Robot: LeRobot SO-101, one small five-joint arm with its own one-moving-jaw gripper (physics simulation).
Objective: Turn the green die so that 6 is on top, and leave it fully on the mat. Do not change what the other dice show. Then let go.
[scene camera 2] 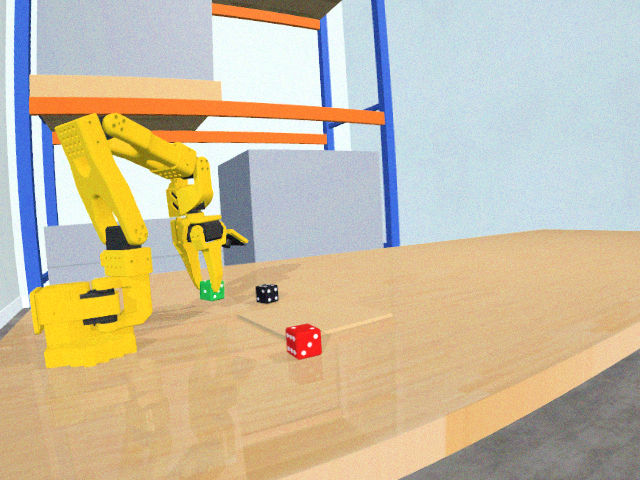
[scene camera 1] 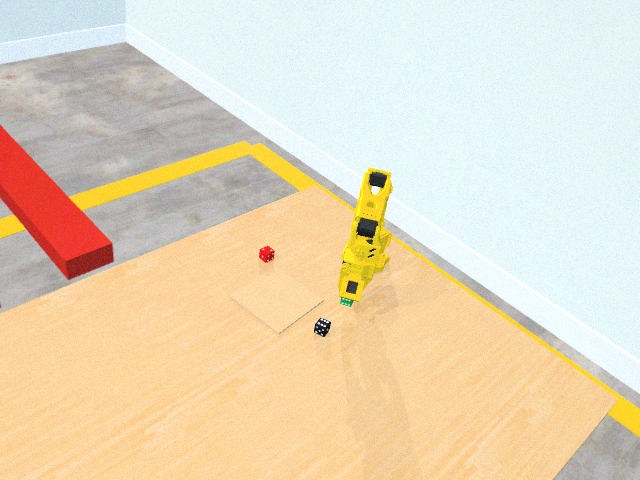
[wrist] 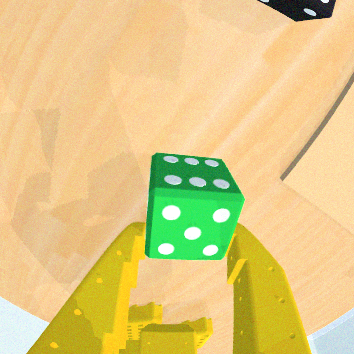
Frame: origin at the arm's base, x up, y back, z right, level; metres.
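Seen in the pictures: hand, tool point: point(scene camera 2: 200, 286) point(wrist: 145, 235); arm's base, link origin: point(scene camera 2: 111, 346) point(wrist: 167, 319).
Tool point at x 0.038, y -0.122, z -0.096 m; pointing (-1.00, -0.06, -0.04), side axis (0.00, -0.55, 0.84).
Note:
Pixels of each thing's top centre, then the offset from my tool point to it.
- green die, top centre: point(wrist: 190, 236) point(scene camera 2: 211, 280) point(scene camera 1: 348, 293) dx +0.008, dy -0.014, dz +0.006 m
- square wood-coloured mat, top centre: point(scene camera 2: 311, 314) point(scene camera 1: 277, 297) dx -0.034, dy -0.113, dz +0.111 m
- black die, top centre: point(scene camera 2: 266, 285) point(scene camera 1: 323, 322) dx -0.013, dy -0.100, dz -0.011 m
- red die, top centre: point(scene camera 2: 302, 328) point(scene camera 1: 267, 249) dx -0.013, dy -0.047, dz +0.226 m
The green die point(scene camera 1: 346, 302) point(scene camera 2: 210, 290) point(wrist: 192, 217) is between the jaws of my gripper point(scene camera 1: 349, 297) point(scene camera 2: 208, 287) point(wrist: 188, 231), which is shut on its two sides. It is held a little above the table, beside the mat and near the black die. In the wrist view its bright 5 face points up toward the camera and its darker 6 face points away from the arm. The square wood-coloured mat point(scene camera 1: 279, 304) point(scene camera 2: 330, 316) point(wrist: 332, 175) lies flat on the table. The die's underside is hidden.
The black die point(scene camera 1: 322, 327) point(scene camera 2: 266, 293) point(wrist: 305, 7) stands off the mat by its corner, with 6 on top. The red die point(scene camera 1: 266, 254) point(scene camera 2: 303, 341) stands off the mat's other side. A red beam point(scene camera 1: 56, 206) and a shelf rack point(scene camera 2: 388, 155) stand beyond the table.

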